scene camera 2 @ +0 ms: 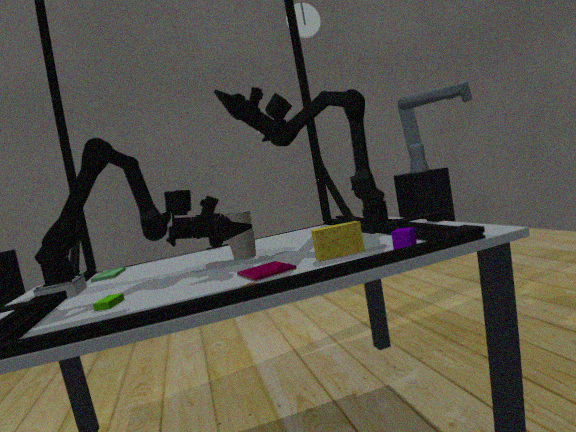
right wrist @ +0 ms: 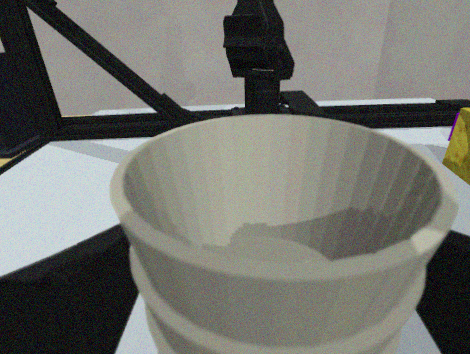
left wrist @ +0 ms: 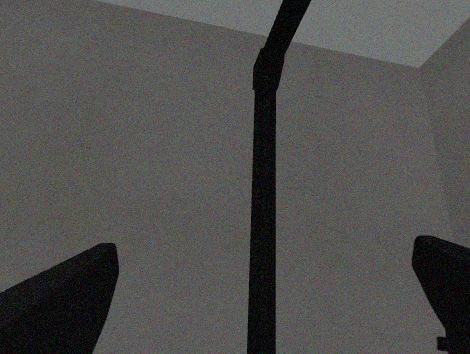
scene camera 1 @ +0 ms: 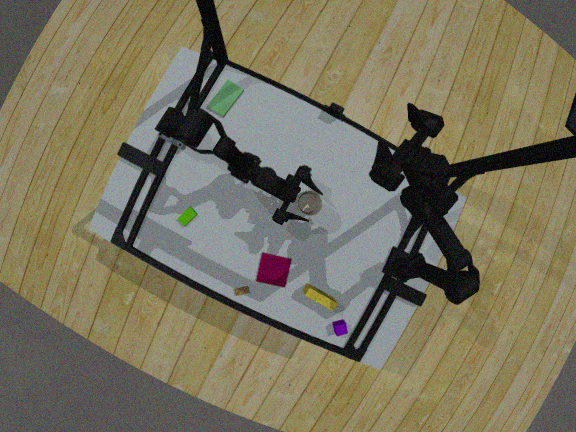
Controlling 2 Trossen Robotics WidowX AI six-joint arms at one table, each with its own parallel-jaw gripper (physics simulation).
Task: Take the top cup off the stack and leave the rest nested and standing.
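Frame: origin at the left arm's base, x ahead, y left, z up, level; metres.
Where they show: left gripper, between the fingertips: [scene camera 2: 216, 93] [left wrist: 265, 253] [scene camera 1: 395, 121]; right gripper, between the fingertips: [scene camera 2: 248, 224] [right wrist: 265, 220] [scene camera 1: 315, 207]; left arm's base, origin of its link: [scene camera 2: 377, 222] [scene camera 1: 401, 265]; right arm's base, origin of its link: [scene camera 2: 59, 281].
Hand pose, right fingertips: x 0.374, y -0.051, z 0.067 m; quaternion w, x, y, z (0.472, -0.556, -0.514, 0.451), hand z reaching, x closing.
Things, the pixels of their top centre, and the offset from my right fingertips. "*": a spot on its surface instead.
- crimson flat square, a spot on its surface: [scene camera 2: 267, 270] [scene camera 1: 270, 275] * dx +0.032, dy +0.260, dz -0.080 m
- yellow block, centre of its top: [scene camera 2: 335, 225] [scene camera 1: 321, 299] dx -0.144, dy +0.257, dz -0.018 m
- purple cube, centre of its top: [scene camera 2: 402, 229] [scene camera 1: 341, 329] dx -0.266, dy +0.338, dz -0.048 m
- small brown piece, centre of its top: [scene camera 1: 241, 291] dx +0.099, dy +0.350, dz -0.080 m
- bright green block, centre of its top: [scene camera 2: 108, 298] [scene camera 1: 186, 216] dx +0.366, dy +0.195, dz -0.073 m
- pale green slab, centre of its top: [scene camera 2: 108, 272] [scene camera 1: 225, 97] dx +0.422, dy -0.224, dz -0.078 m
A stack of beige nested cups [scene camera 1: 310, 202] [scene camera 2: 243, 246] [right wrist: 280, 305] stands upright on the table. In the right wrist view the top cup's open rim and a second rim close below it show; how many cups there are I cannot tell. My right gripper [scene camera 1: 314, 206] [scene camera 2: 250, 227] [right wrist: 265, 220] is open, level, with one finger on each side of the upper part of the stack, and partly hides it in scene camera 2. My left gripper [scene camera 1: 395, 125] [scene camera 2: 216, 91] [left wrist: 265, 253] is open and empty, raised high above the table, away from the stack.
A crimson flat square [scene camera 1: 274, 270] [scene camera 2: 267, 270], a yellow block [scene camera 1: 320, 297] [scene camera 2: 338, 241] and a purple cube [scene camera 1: 340, 327] [scene camera 2: 403, 238] lie toward the lower right in scene camera 1. A small brown piece [scene camera 1: 242, 290], a bright green block [scene camera 1: 187, 216] and a pale green slab [scene camera 1: 225, 98] lie farther left.
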